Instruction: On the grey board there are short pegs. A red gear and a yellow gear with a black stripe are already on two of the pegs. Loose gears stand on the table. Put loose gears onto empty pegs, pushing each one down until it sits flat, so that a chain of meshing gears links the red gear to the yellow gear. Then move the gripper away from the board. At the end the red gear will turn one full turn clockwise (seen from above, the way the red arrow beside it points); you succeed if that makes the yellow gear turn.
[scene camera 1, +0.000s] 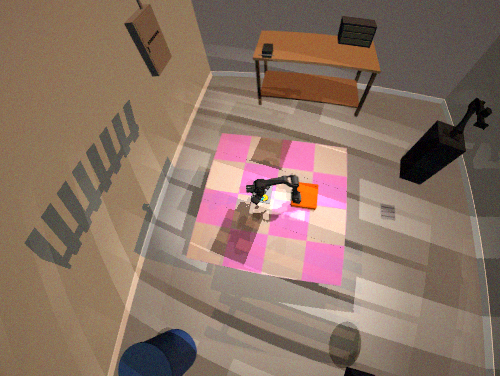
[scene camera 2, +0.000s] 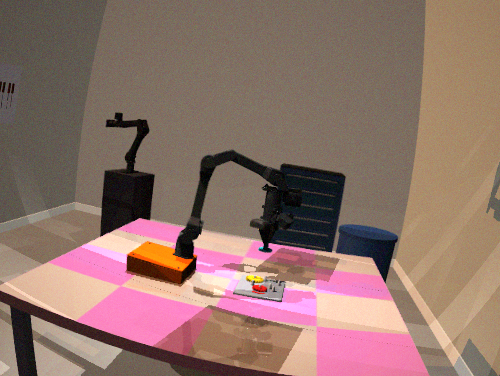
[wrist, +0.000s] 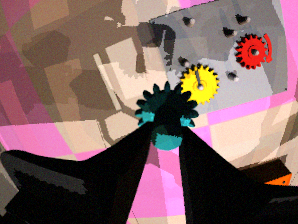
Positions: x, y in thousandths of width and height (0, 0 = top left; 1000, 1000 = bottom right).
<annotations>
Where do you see my gripper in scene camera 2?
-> At 533, 650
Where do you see my gripper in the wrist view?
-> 559, 578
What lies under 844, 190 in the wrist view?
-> A red gear.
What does my gripper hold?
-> A teal gear.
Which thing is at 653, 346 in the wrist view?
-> A yellow gear.
</annotations>
